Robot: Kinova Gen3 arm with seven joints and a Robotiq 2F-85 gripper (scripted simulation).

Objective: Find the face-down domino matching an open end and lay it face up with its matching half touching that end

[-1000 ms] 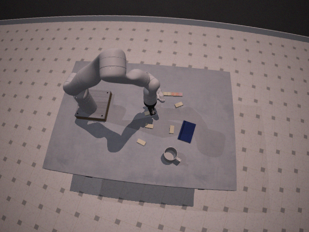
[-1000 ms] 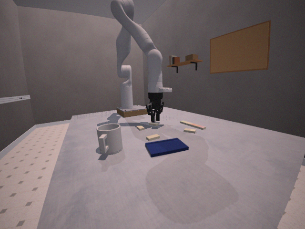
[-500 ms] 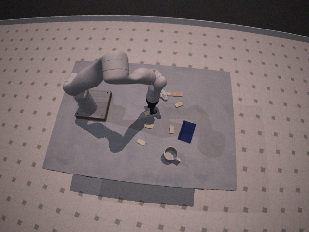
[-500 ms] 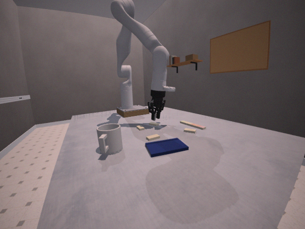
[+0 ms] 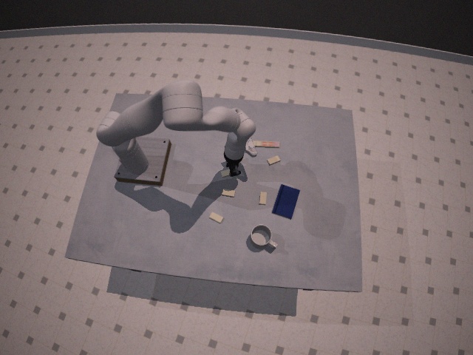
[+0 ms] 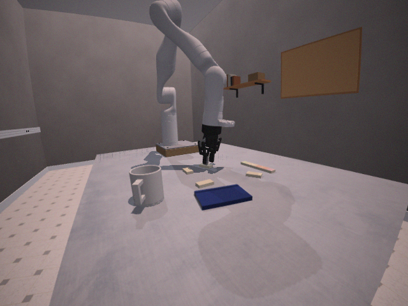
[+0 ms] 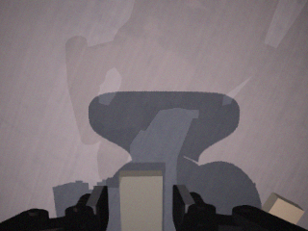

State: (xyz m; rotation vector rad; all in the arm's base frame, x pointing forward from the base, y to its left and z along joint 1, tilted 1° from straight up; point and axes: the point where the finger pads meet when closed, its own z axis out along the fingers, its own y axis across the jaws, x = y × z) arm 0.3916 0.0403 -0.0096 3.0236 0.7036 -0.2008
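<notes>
Right now my hand is 1 cm past the cream domino, 1 cm to the left of it and 3 cm above it.
</notes>
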